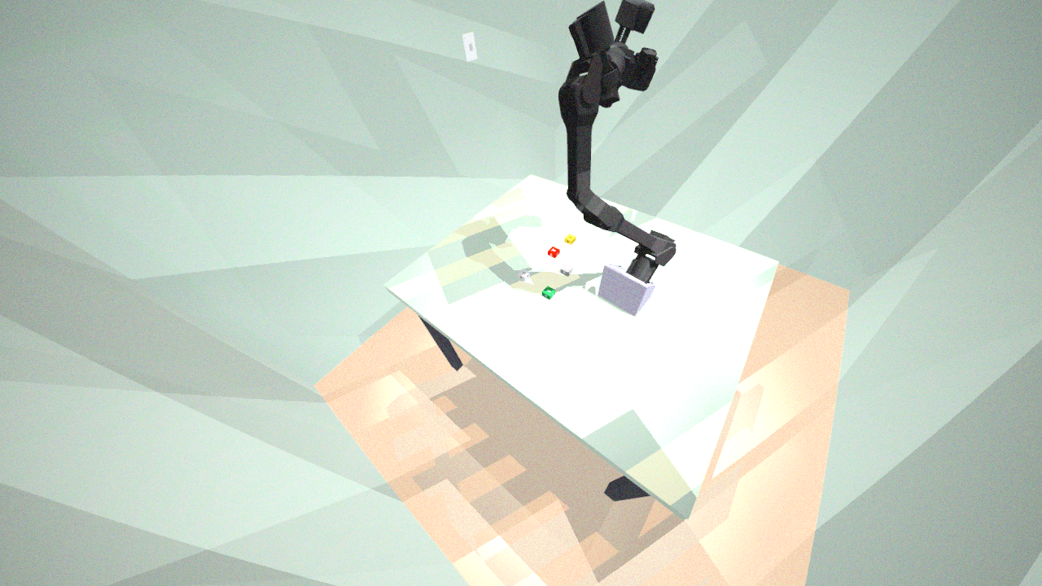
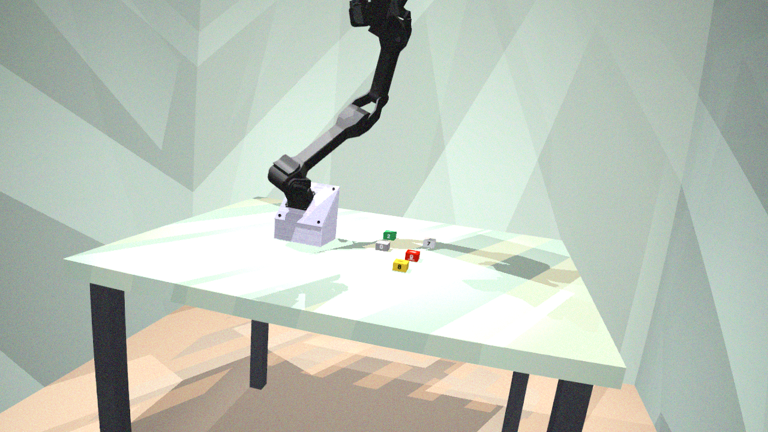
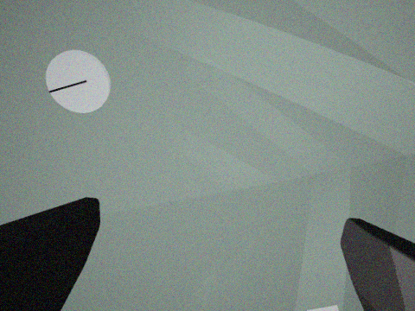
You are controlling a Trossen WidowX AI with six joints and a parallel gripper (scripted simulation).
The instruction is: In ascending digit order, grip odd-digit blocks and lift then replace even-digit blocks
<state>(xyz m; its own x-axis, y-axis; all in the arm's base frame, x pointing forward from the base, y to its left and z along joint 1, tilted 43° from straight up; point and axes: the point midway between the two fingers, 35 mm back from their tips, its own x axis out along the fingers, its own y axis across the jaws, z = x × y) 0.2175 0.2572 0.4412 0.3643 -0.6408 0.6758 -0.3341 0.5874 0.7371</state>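
The grey block marked 0 lies 10 mm behind my gripper tip, 180 mm to the left of it and 590 mm below it. Also, from my gripper tip: red block 80 mm ahead, 140 mm to the left, 590 mm below; yellow block 80 mm ahead, 50 mm to the left, 590 mm below; green block 30 mm behind, 300 mm to the left, 590 mm below.
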